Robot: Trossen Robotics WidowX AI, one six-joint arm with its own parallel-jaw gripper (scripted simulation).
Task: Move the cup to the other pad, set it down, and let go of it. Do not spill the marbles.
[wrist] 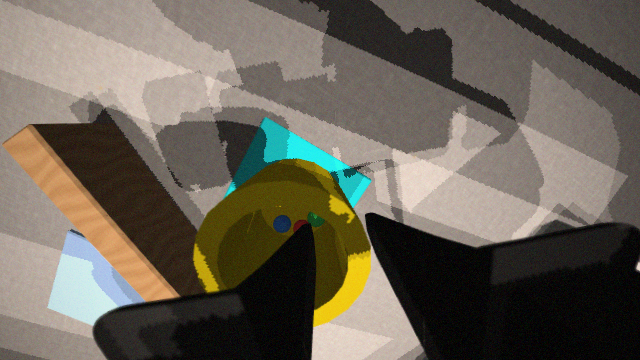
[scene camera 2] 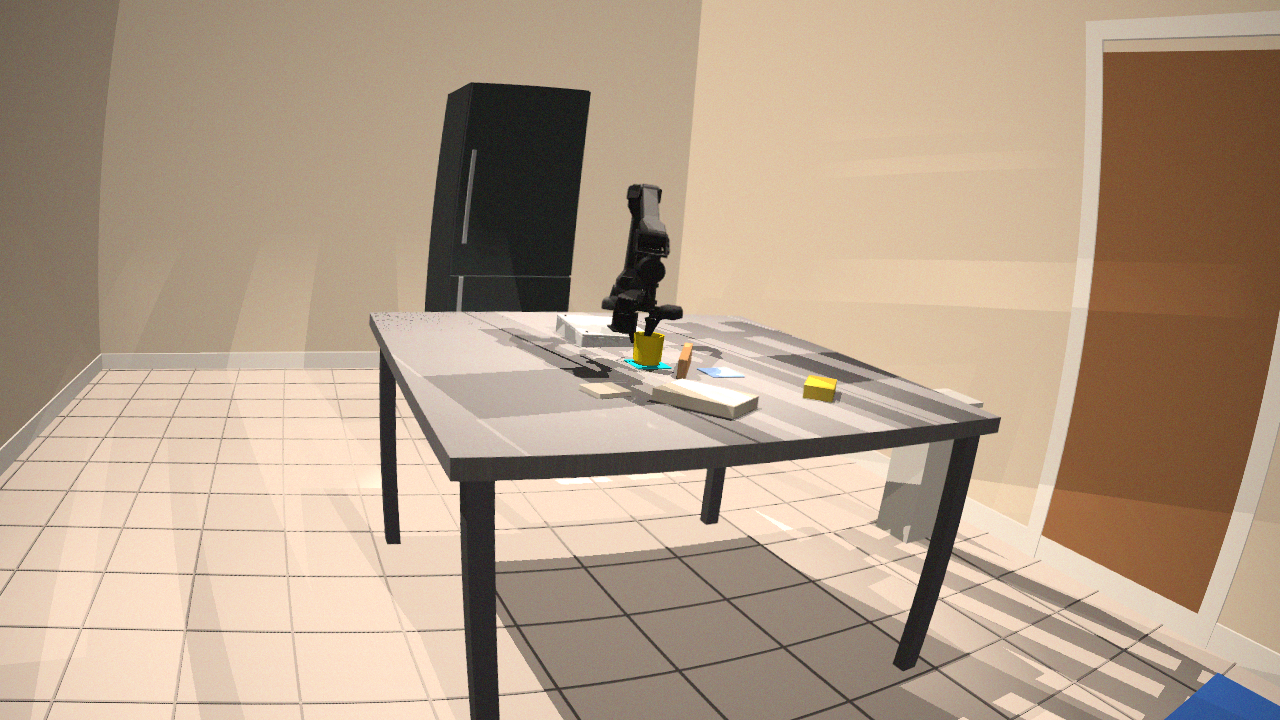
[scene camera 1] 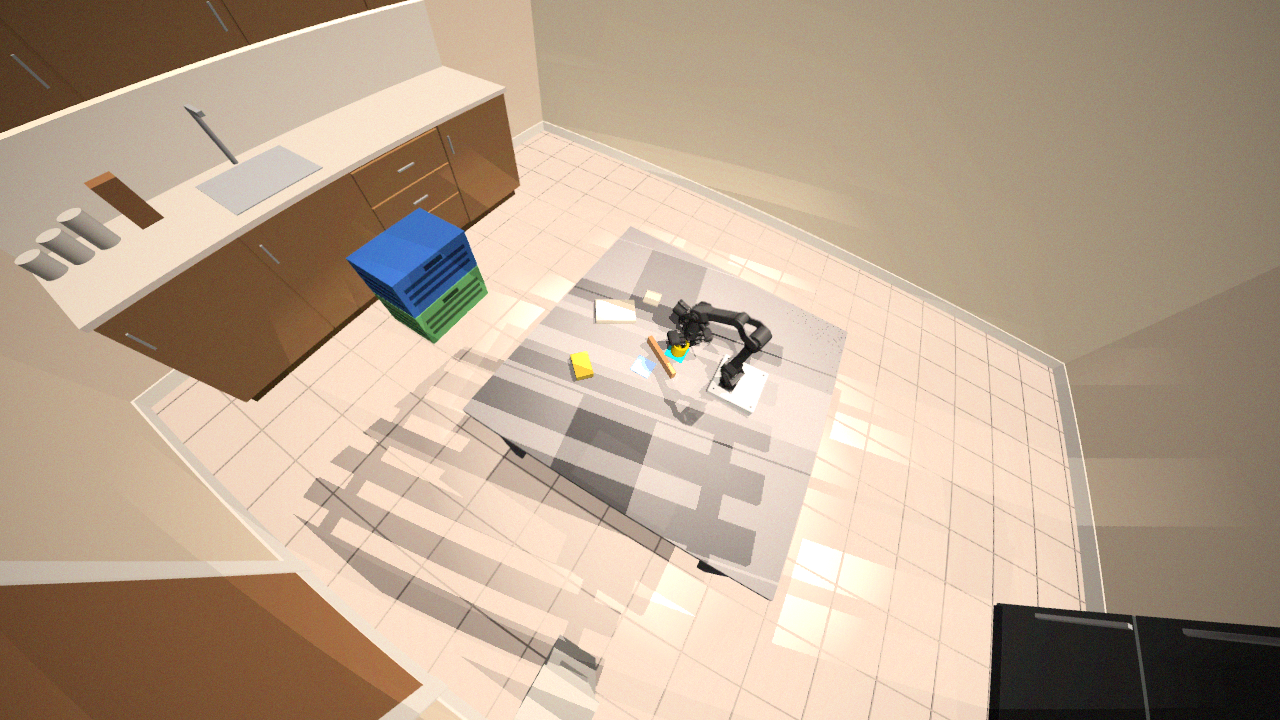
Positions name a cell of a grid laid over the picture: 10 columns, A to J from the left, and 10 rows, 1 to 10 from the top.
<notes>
In view: my gripper (scene camera 2: E5), a yellow cup (scene camera 2: F5), a pale slab (scene camera 1: E5) and a yellow block (scene camera 2: G6).
The yellow cup is seen too in the wrist view (wrist: D7). My gripper is seen too in the wrist view (wrist: F7). The wrist view misses the pale slab: it is out of frame. The wrist view does not show the yellow block: it is out of frame.
</notes>
